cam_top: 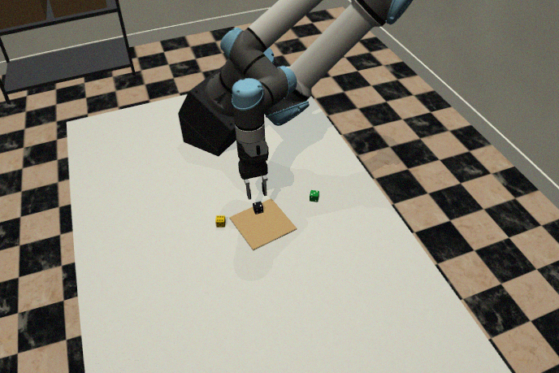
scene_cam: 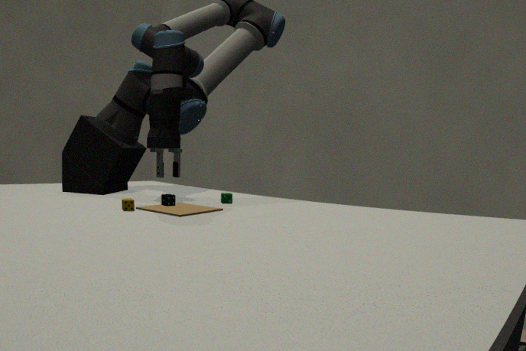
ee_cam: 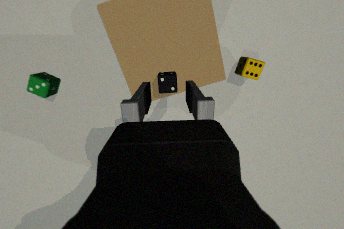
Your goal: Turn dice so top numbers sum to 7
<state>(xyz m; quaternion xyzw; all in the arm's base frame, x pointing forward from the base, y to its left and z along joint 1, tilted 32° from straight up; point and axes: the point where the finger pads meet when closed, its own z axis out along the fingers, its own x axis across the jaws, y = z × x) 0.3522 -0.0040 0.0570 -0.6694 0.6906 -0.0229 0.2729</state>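
Now: hand 1 cm past the green die, 17 cm to the right of it and 7 cm above it. Round my hand: yellow die 2 cm ahead, 11 cm to the right, 7 cm below; black die 7 cm below; tan mat 5 cm ahead, 8 cm below.
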